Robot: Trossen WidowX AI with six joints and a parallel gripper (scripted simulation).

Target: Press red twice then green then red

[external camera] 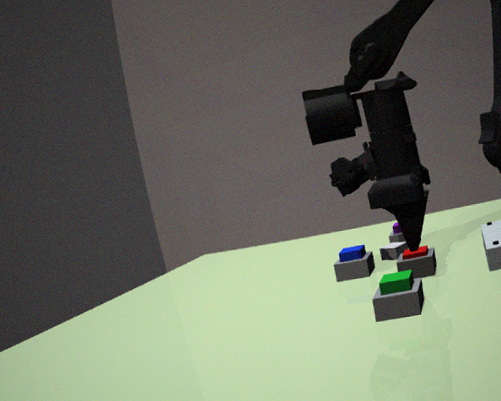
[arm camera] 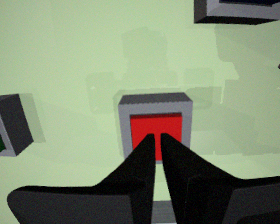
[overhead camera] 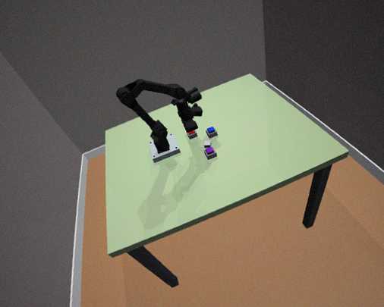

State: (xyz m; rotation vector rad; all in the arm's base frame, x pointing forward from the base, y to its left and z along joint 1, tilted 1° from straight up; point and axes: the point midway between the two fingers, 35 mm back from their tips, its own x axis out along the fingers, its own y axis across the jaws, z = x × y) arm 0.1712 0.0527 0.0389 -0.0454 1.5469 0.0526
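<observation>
Right now the red button is 10 mm below my gripper tip. The rest, counted from my gripper tip: green button 140 mm to the left; blue button 100 mm ahead, 50 mm to the right; small white block 60 mm ahead, 120 mm to the right, 20 mm below.
</observation>
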